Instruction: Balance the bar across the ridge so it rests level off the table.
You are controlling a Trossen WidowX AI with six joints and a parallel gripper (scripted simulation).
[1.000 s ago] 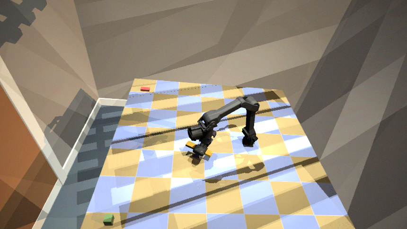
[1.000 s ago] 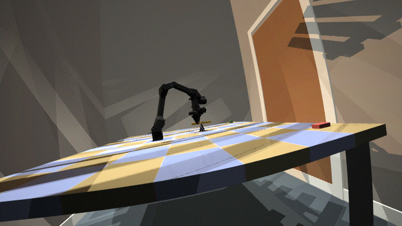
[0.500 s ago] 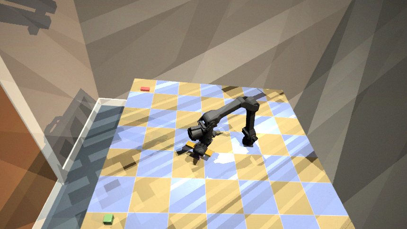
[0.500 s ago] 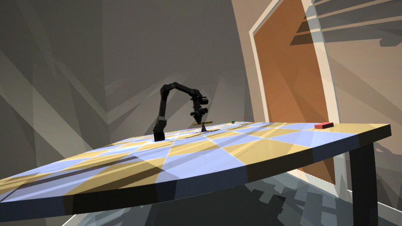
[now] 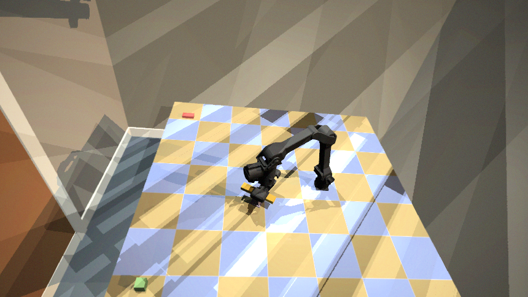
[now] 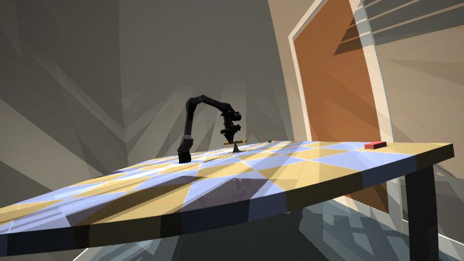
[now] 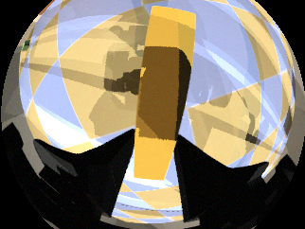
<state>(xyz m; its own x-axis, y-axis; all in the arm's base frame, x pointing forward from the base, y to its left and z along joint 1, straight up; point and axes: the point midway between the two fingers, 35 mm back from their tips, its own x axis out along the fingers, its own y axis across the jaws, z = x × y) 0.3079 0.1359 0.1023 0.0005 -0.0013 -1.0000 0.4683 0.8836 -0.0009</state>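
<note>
Now: the bar 3 cm ahead of my gripper tip and 1 cm to the right of it. Round my gripper tip: green block (43 cm ahead, 36 cm to the left, 5 cm below); then red block (43 cm ahead, 64 cm to the right, 6 cm below).
</note>
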